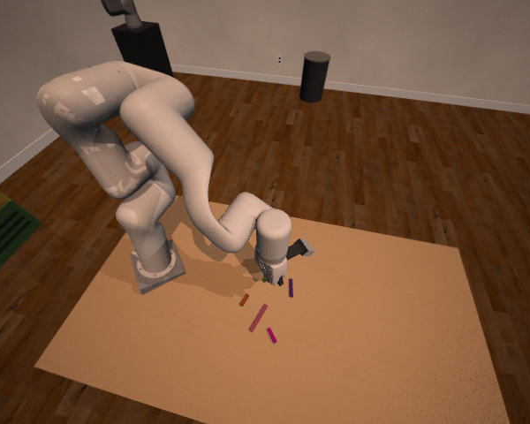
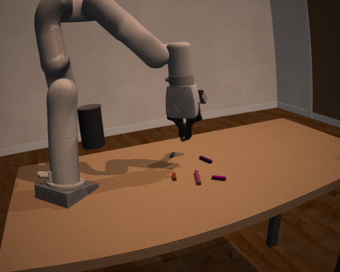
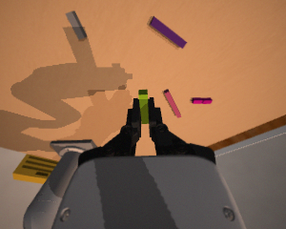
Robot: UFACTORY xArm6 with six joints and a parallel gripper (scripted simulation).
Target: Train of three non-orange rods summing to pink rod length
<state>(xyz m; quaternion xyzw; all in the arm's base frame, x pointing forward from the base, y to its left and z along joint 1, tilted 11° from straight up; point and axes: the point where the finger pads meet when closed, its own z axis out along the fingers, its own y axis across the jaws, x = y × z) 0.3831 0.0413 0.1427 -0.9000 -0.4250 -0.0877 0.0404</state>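
Right now the pink rod is 11 cm below my hand and 10 cm to the right of it. The rest, counted from my hand: purple rod 11 cm below, 7 cm ahead, 2 cm to the left; then orange rod 11 cm below, 7 cm to the right, 6 cm behind; then lime rod 2 cm below.
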